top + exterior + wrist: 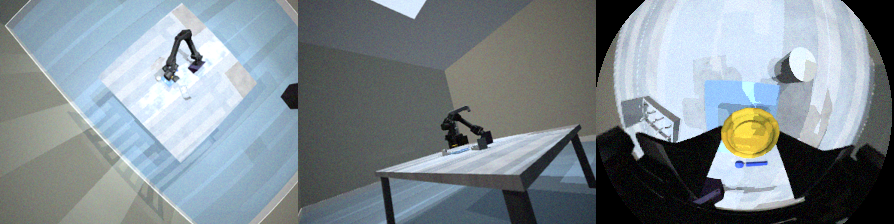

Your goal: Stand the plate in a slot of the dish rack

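The dish rack is 10 mm behind my gripper tip, 230 mm to the left of it and 30 mm below it. Also, from my gripper tip: plate: 10 mm above; white object: 90 mm ahead, 60 mm to the right, 30 mm below.
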